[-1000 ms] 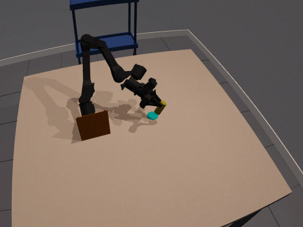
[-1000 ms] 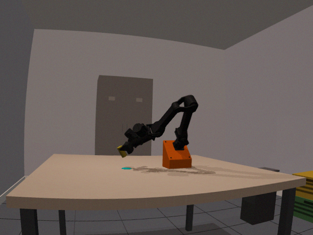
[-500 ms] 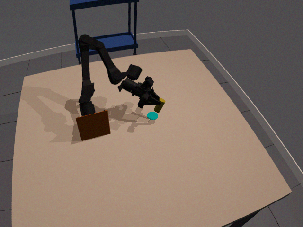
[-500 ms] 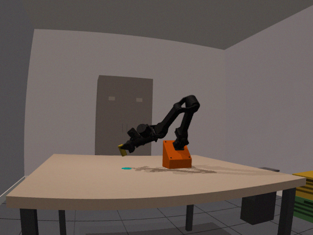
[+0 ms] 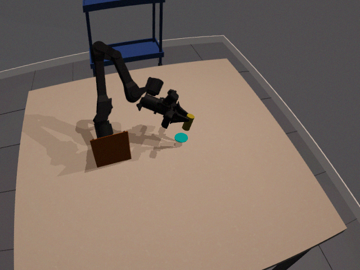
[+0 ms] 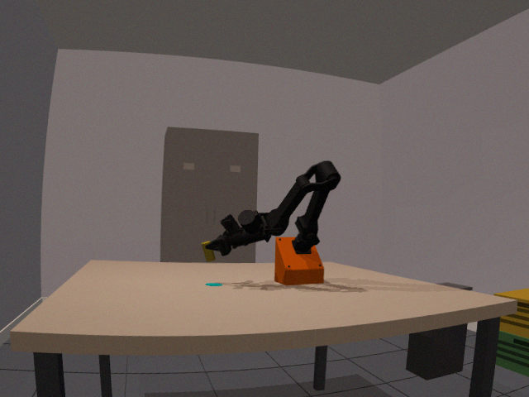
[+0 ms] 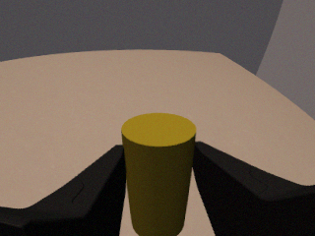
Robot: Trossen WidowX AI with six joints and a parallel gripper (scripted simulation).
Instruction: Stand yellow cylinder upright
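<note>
The cyan circle is 2 cm behind my gripper tip, 3 cm to the left of it and 13 cm below it. The rest, counted from my gripper tip: yellow cylinder 1 cm behind, 2 cm below.
</note>
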